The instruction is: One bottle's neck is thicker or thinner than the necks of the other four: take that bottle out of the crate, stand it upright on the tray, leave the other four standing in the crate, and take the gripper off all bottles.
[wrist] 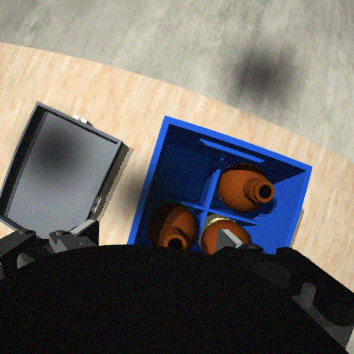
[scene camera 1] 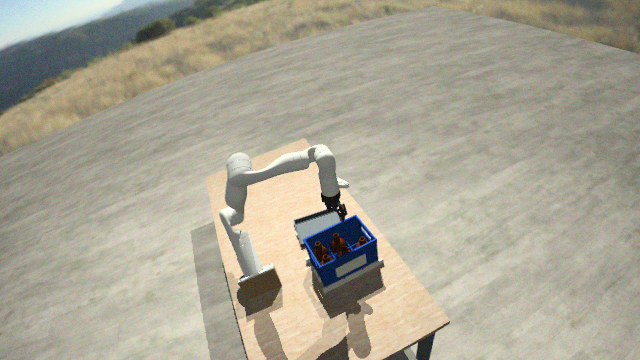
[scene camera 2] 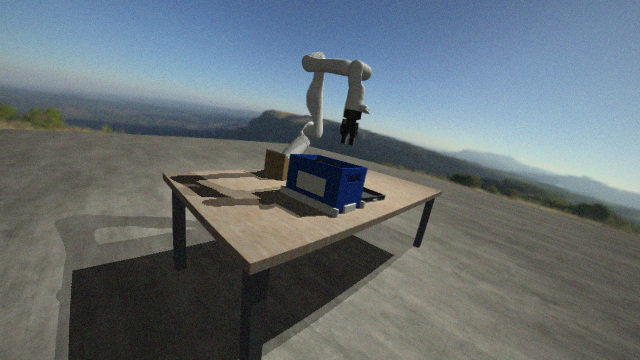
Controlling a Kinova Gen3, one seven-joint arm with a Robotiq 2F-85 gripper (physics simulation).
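Pixels of known places: gripper, fingertip midpoint: [wrist: 157,238] [scene camera 1: 336,215] [scene camera 2: 346,145]; arm's base, link origin: [scene camera 1: 254,272] [scene camera 2: 283,163].
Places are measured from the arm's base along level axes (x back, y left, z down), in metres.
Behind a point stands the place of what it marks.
The blue crate [scene camera 1: 370,256] @[x -0.518, y -0.166, z -0.005 m] [scene camera 2: 352,192] @[x -0.547, y -0.062, z -0.003 m] [wrist: 238,143] @[x -0.543, y -0.065, z -0.101 m] holds several brown bottles upright. One bottle [scene camera 1: 362,242] @[x -0.501, y -0.132, z -0.078 m] [wrist: 235,189] @[x -0.497, y -0.100, z -0.049 m] stands at the end beside an empty cell. Two middle bottles are a taller-looking one [scene camera 1: 338,243] @[x -0.410, y -0.063, z -0.052 m] [wrist: 172,222] @[x -0.427, y -0.036, z -0.052 m] and its neighbour [scene camera 1: 343,251] @[x -0.407, y -0.141, z -0.083 m] [wrist: 222,234], partly behind a finger in the wrist view. Two more [scene camera 1: 319,250] @[x -0.318, y -0.065, z -0.058 m] [scene camera 1: 325,259] @[x -0.322, y -0.148, z -0.086 m] stand at the other end, hidden in the wrist view. I cannot tell which neck differs. The grey tray [scene camera 1: 317,224] @[x -0.381, y 0.217, z 0.069 m] [scene camera 2: 372,194] @[x -0.454, y 0.262, z 0.065 m] [wrist: 65,185] @[x -0.389, y 0.166, z 0.069 m] bears no bottle. My gripper [scene camera 1: 342,215] @[x -0.438, y -0.015, z -0.176 m] [scene camera 2: 347,143] @[x -0.438, y -0.015, z -0.176 m] [wrist: 157,238] @[x -0.438, y -0.015, z -0.176 m] is open, above crate and tray, touching no bottle.
The tray lies close beside the crate's long side, with a narrow gap between. Pale strips [scene camera 2: 310,202] @[x -0.448, y -0.185, z 0.060 m] line the crate's foot. A brown block [scene camera 1: 260,284] @[x -0.013, y -0.079, z 0.001 m] [scene camera 2: 276,165] @[x -0.039, y -0.077, z 0.006 m] stands by the arm's base. The wooden table's edge [scene camera 2: 320,242] @[x -0.668, y -0.342, z 0.084 m] runs past the crate's end.
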